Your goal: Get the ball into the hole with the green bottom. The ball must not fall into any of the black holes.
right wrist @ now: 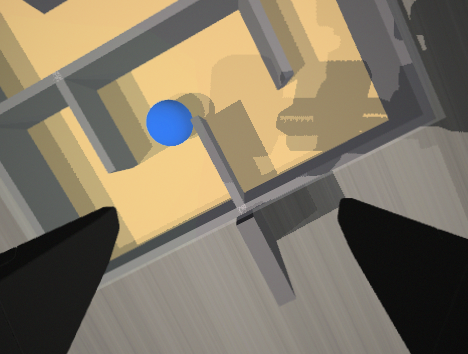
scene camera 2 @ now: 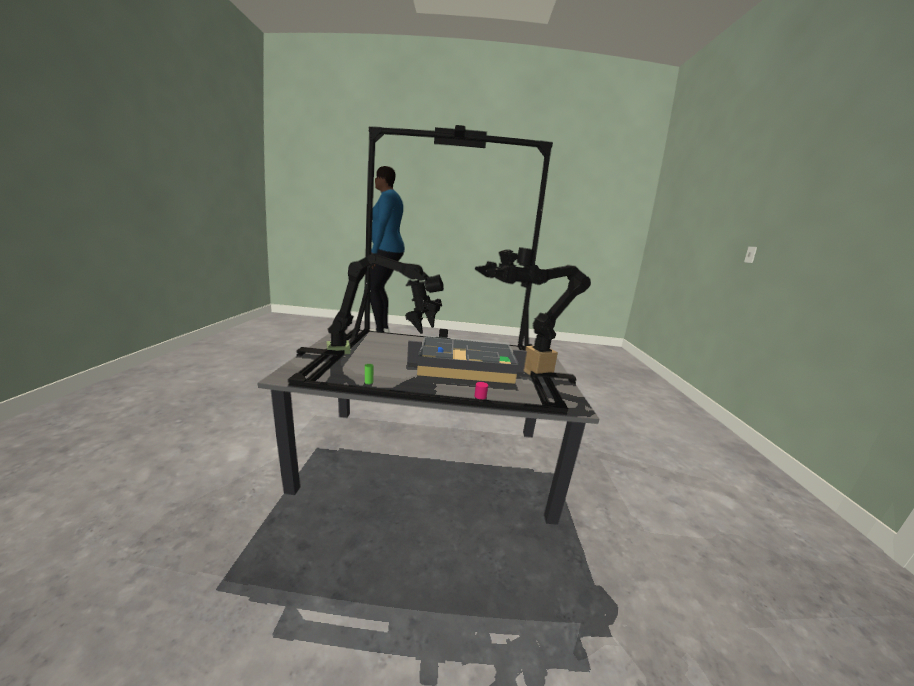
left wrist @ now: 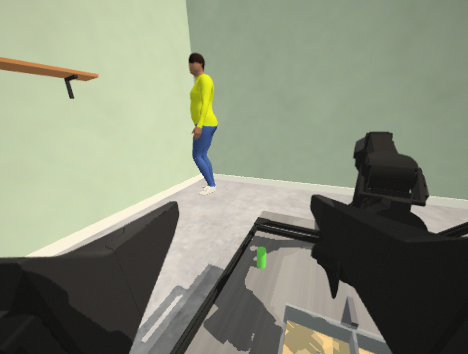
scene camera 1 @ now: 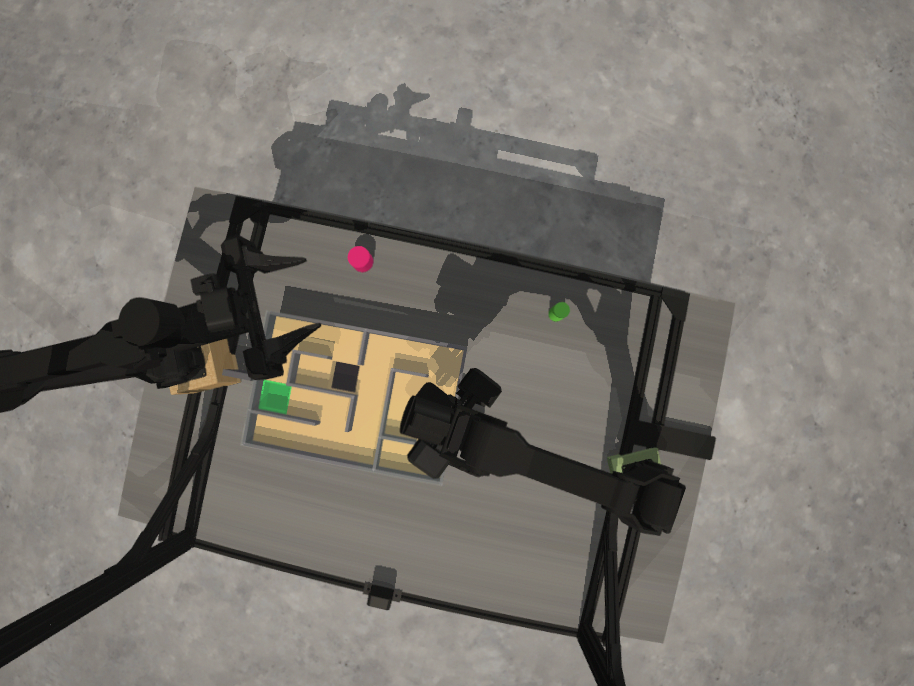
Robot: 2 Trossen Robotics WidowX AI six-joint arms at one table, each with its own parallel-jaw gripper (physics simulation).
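Note:
The blue ball lies on the tan floor of the walled maze board, by the end of a short inner wall. In scene camera 1 it is hidden below the right gripper. The green-bottomed hole is near the board's left edge in scene camera 1, with a black hole right of it. My right gripper is open and empty above the board's edge; a grey handle shows between its fingers. My left gripper is open and empty, high above the board.
A pink cylinder and a green cylinder stand on the table beyond the board in scene camera 1. Black frame bars surround the work area. A wooden block is under the left arm.

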